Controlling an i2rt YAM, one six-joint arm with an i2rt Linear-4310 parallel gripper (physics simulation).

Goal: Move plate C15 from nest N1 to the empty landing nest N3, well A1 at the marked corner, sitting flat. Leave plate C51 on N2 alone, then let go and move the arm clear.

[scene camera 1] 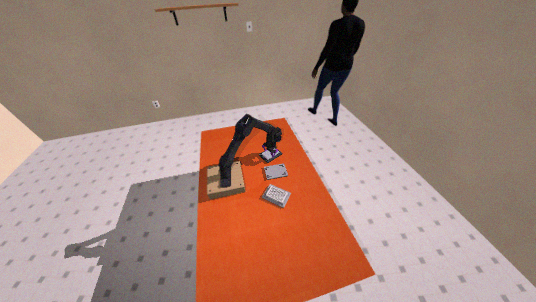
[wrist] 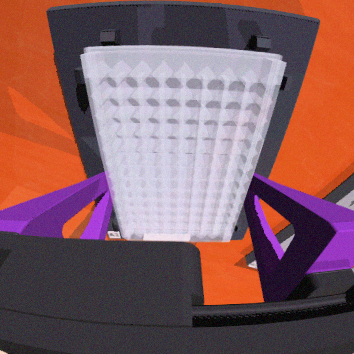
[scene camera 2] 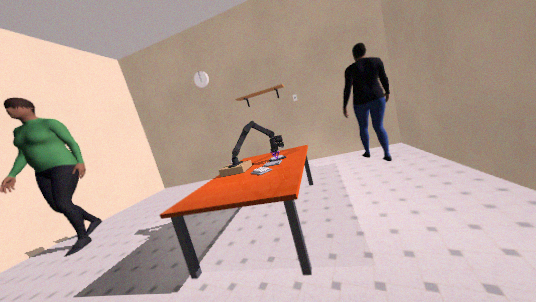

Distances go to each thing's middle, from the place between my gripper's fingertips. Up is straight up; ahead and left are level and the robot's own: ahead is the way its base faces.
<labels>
My gripper is now 10 mm short of the dark nest (wrist: 292,36).
</labels>
